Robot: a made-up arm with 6 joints. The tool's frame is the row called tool.
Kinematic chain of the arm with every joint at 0, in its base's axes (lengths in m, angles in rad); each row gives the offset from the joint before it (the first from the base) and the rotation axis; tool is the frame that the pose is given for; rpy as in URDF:
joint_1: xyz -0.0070 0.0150 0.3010 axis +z
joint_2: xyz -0.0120 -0.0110 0.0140 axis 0.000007 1 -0.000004
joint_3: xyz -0.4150 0.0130 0.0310 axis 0.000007 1 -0.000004
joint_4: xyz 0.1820 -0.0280 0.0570 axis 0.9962 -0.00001 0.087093
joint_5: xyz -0.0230 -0.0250 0.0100 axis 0.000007 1 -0.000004
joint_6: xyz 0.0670 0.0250 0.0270 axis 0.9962 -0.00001 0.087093
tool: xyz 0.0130 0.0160 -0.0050 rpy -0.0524 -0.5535 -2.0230
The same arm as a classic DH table. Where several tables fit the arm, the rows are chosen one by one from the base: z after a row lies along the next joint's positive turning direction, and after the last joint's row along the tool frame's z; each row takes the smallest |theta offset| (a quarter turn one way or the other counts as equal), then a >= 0, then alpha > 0; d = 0 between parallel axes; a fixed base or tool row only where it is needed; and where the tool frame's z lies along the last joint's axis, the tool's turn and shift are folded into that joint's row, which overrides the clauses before.
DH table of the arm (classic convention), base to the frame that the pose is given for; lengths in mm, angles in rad. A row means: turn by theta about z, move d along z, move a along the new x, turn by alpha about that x. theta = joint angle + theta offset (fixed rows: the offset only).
base (fixed): d 0.0, theta_offset -1.1342, a -16.6, alpha 0.0000
joint_1: d 315.0, theta_offset 1.1342, a -12.0, alpha -1.5708
joint_2: d 0.0, theta_offset 0.0746, a -416.2, alpha 0.0000
joint_3: d -26.0, theta_offset 1.4090, a -40.9, alpha 1.5708
joint_4: d 164.2, theta_offset 0.0000, a -12.0, alpha -1.5708
joint_5: d 0.0, theta_offset 0.0000, a -21.1, alpha 1.5708
joint_6: d 80.8, theta_offset 1.0707, a 17.0, alpha -1.2138
tool (fixed): d 2.5, theta_offset 2.7879, a 0.0, alpha 0.0000

